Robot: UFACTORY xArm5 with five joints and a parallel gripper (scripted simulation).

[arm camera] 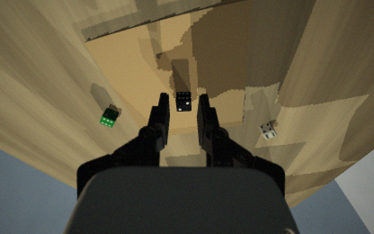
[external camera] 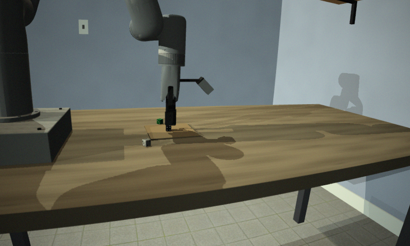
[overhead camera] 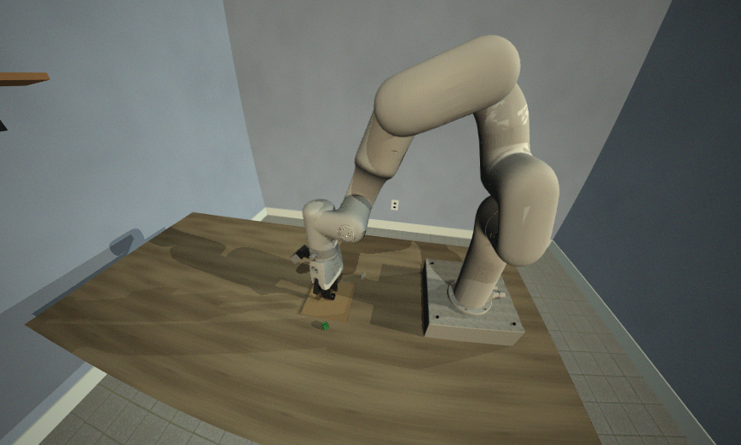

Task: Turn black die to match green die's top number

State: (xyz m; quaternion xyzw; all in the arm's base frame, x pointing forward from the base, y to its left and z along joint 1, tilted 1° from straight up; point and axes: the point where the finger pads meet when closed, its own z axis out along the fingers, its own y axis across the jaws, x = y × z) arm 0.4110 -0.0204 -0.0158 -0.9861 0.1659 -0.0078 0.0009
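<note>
Right now the black die is 10 mm behind my hand and 30 mm below it. Round my hand: green die 10 mm behind, 100 mm to the left, 40 mm below; then white die 90 mm behind, 100 mm to the right, 40 mm below; then tan mat 40 mm below.
</note>
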